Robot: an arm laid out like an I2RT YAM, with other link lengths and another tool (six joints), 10 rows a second.
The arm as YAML. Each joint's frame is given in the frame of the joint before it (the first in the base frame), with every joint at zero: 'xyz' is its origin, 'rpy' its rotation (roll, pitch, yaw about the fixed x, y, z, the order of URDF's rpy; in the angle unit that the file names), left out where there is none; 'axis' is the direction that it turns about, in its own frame. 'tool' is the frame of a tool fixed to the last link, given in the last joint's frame.
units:
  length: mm
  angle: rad
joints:
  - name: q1
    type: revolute
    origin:
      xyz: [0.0, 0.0, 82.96]
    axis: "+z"
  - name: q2
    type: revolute
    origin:
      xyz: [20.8, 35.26, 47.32]
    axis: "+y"
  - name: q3
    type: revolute
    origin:
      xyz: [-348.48, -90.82, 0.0]
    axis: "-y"
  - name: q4
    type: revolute
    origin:
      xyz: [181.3, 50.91, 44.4]
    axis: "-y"
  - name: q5
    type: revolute
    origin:
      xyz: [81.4, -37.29, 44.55]
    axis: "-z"
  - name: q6
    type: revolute
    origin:
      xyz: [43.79, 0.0, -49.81]
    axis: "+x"
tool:
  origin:
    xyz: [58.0, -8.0, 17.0]
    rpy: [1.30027, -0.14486, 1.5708]
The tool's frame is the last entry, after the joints.
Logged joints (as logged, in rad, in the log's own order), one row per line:
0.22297, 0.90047, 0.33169, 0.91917, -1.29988, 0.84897
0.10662, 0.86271, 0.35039, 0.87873, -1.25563, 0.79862
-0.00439, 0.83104, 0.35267, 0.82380, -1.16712, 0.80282
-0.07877, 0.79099, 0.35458, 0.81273, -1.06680, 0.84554
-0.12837, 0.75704, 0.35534, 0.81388, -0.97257, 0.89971
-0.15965, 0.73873, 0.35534, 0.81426, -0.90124, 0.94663
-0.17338, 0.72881, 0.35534, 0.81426, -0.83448, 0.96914
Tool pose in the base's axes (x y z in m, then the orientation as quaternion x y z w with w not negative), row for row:
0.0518, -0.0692, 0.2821, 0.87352, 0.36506, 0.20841, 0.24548
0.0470, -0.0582, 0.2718, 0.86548, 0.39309, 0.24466, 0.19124
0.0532, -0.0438, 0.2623, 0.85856, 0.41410, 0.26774, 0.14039
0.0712, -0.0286, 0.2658, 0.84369, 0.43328, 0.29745, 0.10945
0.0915, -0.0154, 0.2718, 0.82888, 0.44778, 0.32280, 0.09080
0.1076, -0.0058, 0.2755, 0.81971, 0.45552, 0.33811, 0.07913
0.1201, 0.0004, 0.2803, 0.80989, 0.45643, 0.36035, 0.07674
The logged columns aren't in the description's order. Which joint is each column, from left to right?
Columns, left to right: q5, q6, q1, q3, q4, q2.
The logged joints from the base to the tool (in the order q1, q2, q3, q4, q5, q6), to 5 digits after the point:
0.33169, 0.84897, 0.91917, -1.29988, 0.22297, 0.90047
0.35039, 0.79862, 0.87873, -1.25563, 0.10662, 0.86271
0.35267, 0.80282, 0.82380, -1.16712, -0.00439, 0.83104
0.35458, 0.84554, 0.81273, -1.06680, -0.07877, 0.79099
0.35534, 0.89971, 0.81388, -0.97257, -0.12837, 0.75704
0.35534, 0.94663, 0.81426, -0.90124, -0.15965, 0.73873
0.35534, 0.96914, 0.81426, -0.83448, -0.17338, 0.72881

